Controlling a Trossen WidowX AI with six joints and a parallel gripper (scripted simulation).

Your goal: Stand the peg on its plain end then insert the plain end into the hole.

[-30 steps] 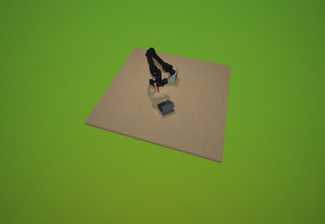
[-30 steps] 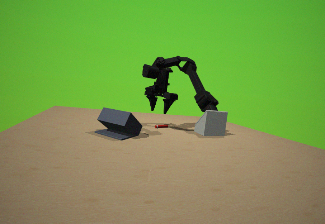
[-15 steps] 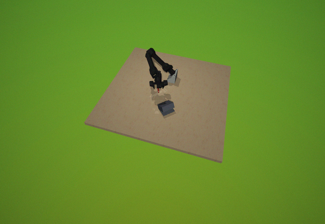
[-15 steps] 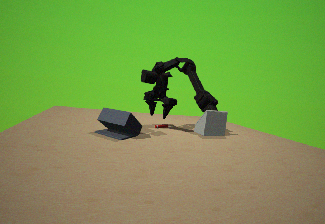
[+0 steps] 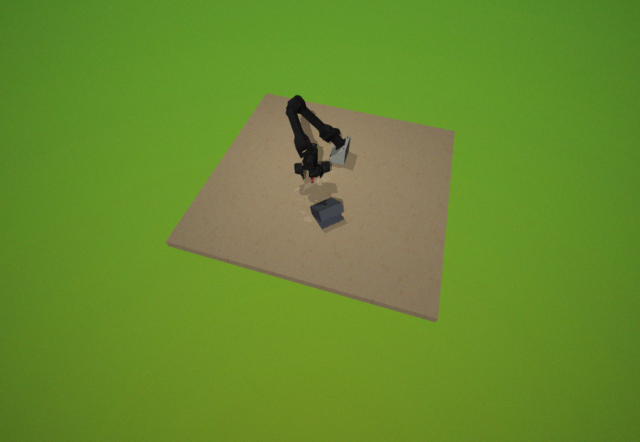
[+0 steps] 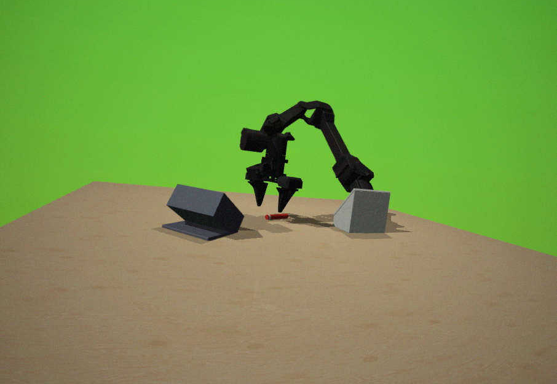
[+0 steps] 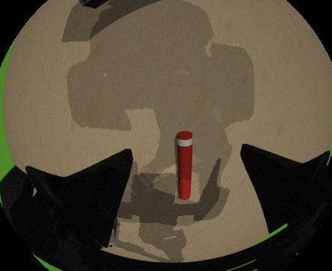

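The red peg lies 2 cm below my gripper tip and 2 cm behind it. From my gripper tip the other things lie so: flat base plate (22 cm ahead, 12 cm to the left, 3 cm below); then panel (21 cm ahead, 11 cm to the left, 1 cm above).
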